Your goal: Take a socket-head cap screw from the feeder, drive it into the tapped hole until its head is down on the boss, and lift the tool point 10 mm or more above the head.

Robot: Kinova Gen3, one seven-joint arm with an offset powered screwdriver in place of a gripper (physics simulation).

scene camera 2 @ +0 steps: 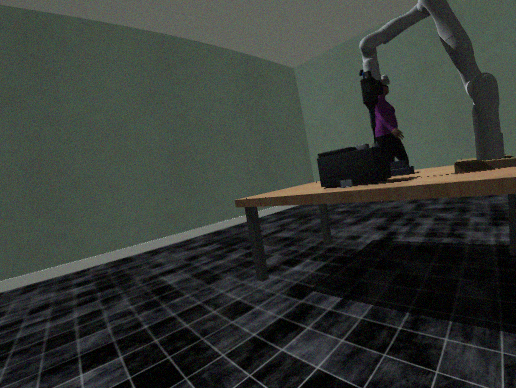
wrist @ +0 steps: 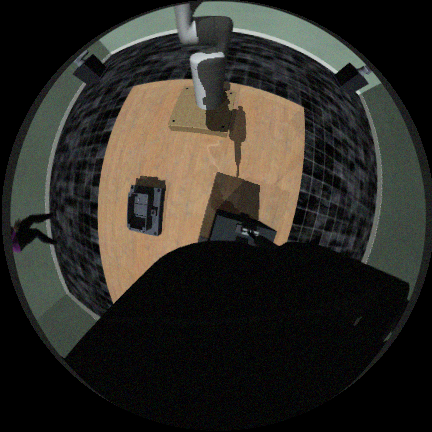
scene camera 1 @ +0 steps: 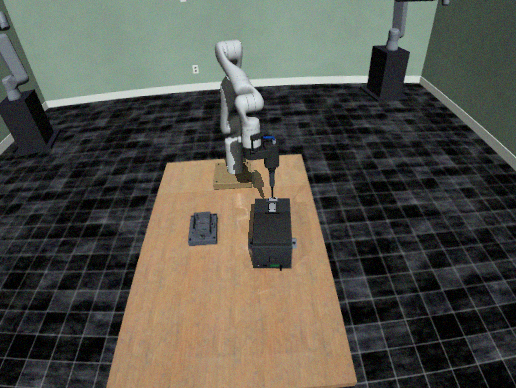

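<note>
The screw feeder [scene camera 1: 271, 229] [scene camera 2: 350, 167] [wrist: 225, 227] is a black box on the table, with a small light metal pick-up part at the end nearer the arm's base. My screwdriver [scene camera 1: 272, 196] [scene camera 2: 374, 141] [wrist: 254, 234] points straight down, its tip at or just above that pick-up part; contact cannot be made out. Whether a cap screw is on the tip is too small to tell. The dark grey fixture [scene camera 1: 202, 231] [scene camera 2: 401, 169] [wrist: 157, 220] with a raised block stands apart, left of the feeder in scene camera 1. Its tapped hole cannot be made out clearly.
The arm stands on a tan base plate [scene camera 1: 220, 183] [scene camera 2: 467, 167] [wrist: 185, 117] at the table's [scene camera 1: 225, 310] [scene camera 2: 285, 195] [wrist: 127, 160] far end. A person in purple [scene camera 2: 385, 120] [wrist: 19, 241] stands beyond the table. Black pedestals [scene camera 1: 387, 72] [scene camera 1: 25, 122] with other arms stand off the table.
</note>
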